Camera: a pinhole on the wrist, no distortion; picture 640 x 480 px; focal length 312.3 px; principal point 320.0 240.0 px. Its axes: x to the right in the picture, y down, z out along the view. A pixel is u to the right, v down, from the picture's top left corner.
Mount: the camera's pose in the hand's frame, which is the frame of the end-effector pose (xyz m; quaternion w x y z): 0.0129 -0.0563 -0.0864 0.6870 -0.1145 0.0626 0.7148
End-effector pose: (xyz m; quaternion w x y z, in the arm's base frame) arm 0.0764 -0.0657 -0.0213 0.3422 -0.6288 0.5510 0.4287
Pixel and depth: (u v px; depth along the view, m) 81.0 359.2 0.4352
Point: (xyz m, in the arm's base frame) 0.2816 0.4156 -0.0329
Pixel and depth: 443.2 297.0 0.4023
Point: -0.1582 0.1747 -0.0275
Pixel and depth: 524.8 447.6 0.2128
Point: -0.0622 0.0415 0.0905
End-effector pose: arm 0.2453 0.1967 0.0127 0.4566 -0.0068 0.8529 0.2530
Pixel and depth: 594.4 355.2 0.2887
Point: 0.3497 0.4457 0.1622
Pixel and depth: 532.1 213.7 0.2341
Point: 0.2804 0.3795 0.0255
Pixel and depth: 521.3 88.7 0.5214
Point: 0.2928 0.7544 -0.1399
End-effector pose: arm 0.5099 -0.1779 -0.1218 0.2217 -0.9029 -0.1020 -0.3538
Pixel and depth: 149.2 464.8 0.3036
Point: 0.4336 0.0607 -0.3767
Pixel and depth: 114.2 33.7 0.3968
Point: 0.8507 0.1836 -0.1323
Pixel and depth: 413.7 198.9 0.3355
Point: 0.7011 -0.1863 -0.2845
